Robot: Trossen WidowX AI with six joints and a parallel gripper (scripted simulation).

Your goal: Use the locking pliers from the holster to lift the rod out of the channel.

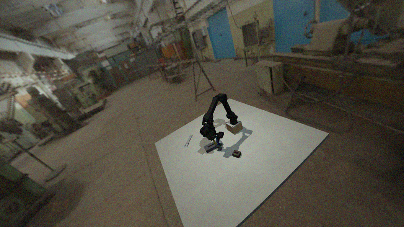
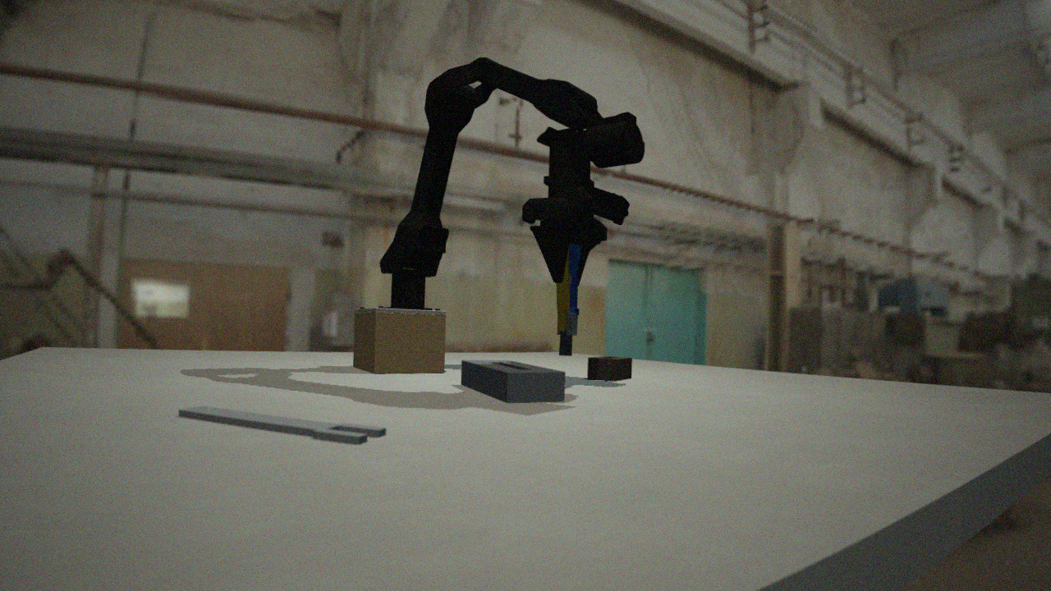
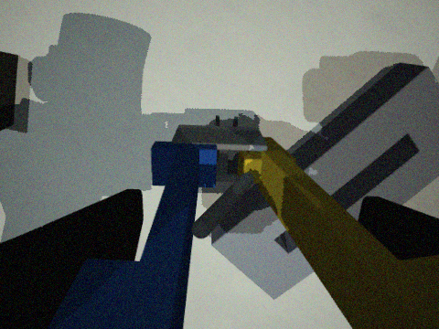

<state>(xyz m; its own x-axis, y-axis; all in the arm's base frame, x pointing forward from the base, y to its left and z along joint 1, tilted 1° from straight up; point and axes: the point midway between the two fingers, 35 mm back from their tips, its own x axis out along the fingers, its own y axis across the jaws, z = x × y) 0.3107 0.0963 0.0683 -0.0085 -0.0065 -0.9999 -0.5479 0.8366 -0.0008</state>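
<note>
The grey channel block lies 9 cm to the right of my gripper tip and 12 cm below it. The rest, counted from my gripper tip: dark holster 8 cm behind, 16 cm to the left, 13 cm below; then flat grey forked bar 17 cm ahead, 39 cm to the right, 14 cm below.
</note>
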